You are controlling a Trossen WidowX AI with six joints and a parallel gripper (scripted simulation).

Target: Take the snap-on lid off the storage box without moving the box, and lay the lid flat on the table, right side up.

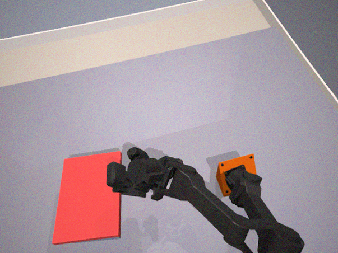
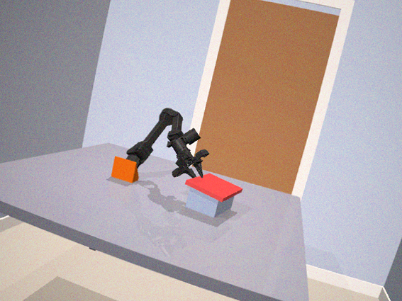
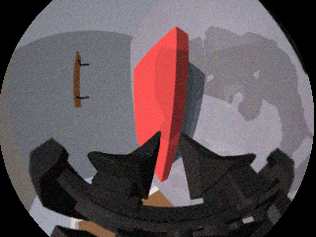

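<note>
The red lid is 70 mm ahead of my gripper tip and 20 mm to the right of it. The rest, counted from my gripper tip: storage box (70 mm ahead, 60 mm below, 20 mm to the right).
</note>
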